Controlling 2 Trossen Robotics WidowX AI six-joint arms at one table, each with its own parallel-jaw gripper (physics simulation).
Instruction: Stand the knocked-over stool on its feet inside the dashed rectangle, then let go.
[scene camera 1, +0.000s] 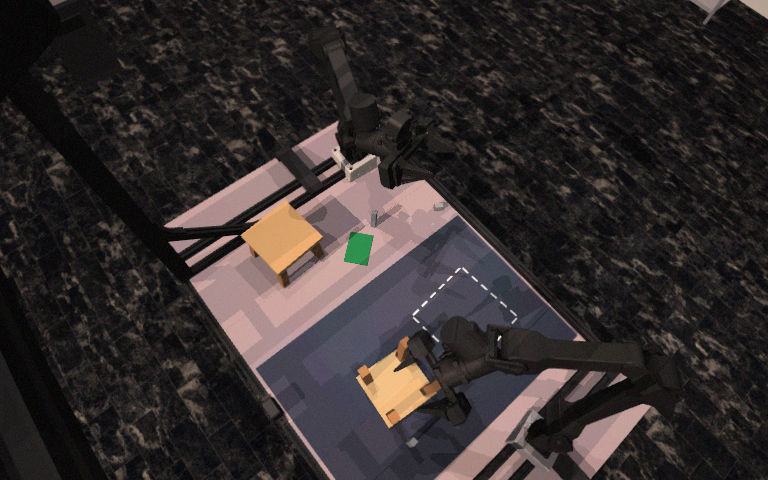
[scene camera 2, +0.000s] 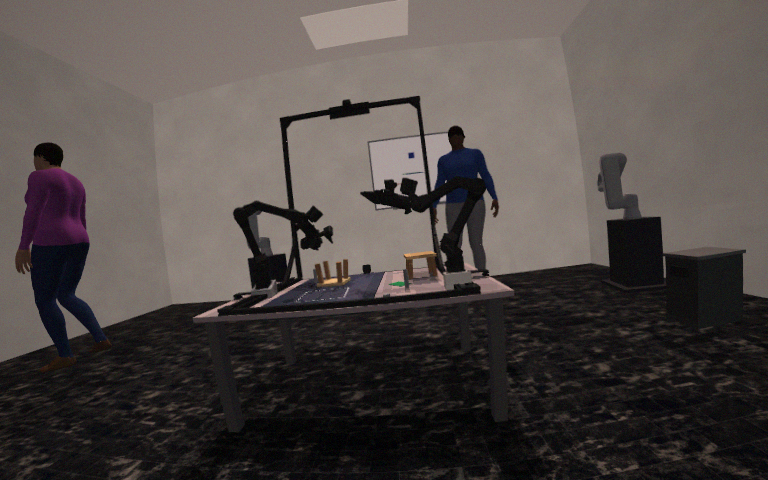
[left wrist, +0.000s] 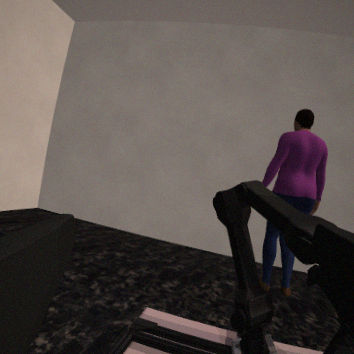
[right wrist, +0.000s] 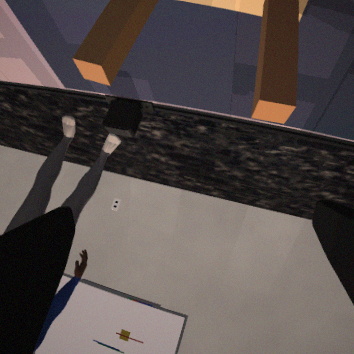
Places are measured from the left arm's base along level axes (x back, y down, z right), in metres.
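Pixels of known places: left gripper, fingertip midpoint: (scene camera 1: 444, 162) (scene camera 2: 362, 192) (left wrist: 197, 231); right gripper, fingertip midpoint: (scene camera 1: 405, 390) (scene camera 2: 325, 246) (right wrist: 196, 215); left arm's base, origin of the base link: (scene camera 1: 354, 152) (scene camera 2: 456, 271); right arm's base, origin of the base link: (scene camera 1: 541, 439) (scene camera 2: 263, 285) (left wrist: 253, 347).
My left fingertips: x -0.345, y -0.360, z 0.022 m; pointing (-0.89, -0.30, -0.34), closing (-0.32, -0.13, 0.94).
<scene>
For each thing: its top centre in the pictures, then the offset to it from my left fingertips. "*": a spot on its surface instead. Level surfaces: height alone.
- knocked-over stool, middle of its top: (right wrist: 174, 6) (scene camera 1: 400, 378) (scene camera 2: 331, 261) dx -0.258, dy +0.296, dz +0.278 m
- dark blue mat, its level: dy +0.414 m
- dashed rectangle, surface spot: (scene camera 1: 435, 292) * dx -0.127, dy +0.413, dz +0.043 m
- second stool, middle of its top: (scene camera 1: 281, 235) (scene camera 2: 419, 253) dx +0.201, dy +0.306, dz +0.305 m
- green card, middle of its top: (scene camera 1: 358, 248) dx +0.101, dy +0.417, dz +0.134 m
- small grey post, middle of its top: (scene camera 1: 374, 211) dx +0.138, dy +0.341, dz +0.056 m
The knocked-over stool (scene camera 1: 392, 388) (scene camera 2: 331, 277) lies upside down on the dark blue mat (scene camera 1: 334, 343), its legs pointing up. Two of its legs (right wrist: 112, 38) (right wrist: 277, 60) show in the right wrist view. The dashed rectangle (scene camera 1: 436, 290) is marked on the mat just beyond the stool and is empty. My right gripper (scene camera 1: 421, 386) (scene camera 2: 327, 233) (right wrist: 196, 215) is open and hovers above the stool's legs, holding nothing. My left gripper (scene camera 1: 434, 157) (scene camera 2: 368, 194) is open and empty, high above the table's far edge. Its fingers do not show in the left wrist view.
A second stool (scene camera 1: 282, 235) (scene camera 2: 420, 264) stands upright on the pale part of the table. A green card (scene camera 1: 358, 248) and a small grey post (scene camera 1: 374, 218) lie near it. A black gantry frame (scene camera 2: 285, 190) stands over the table. A person (scene camera 2: 460, 190) stands behind it.
</scene>
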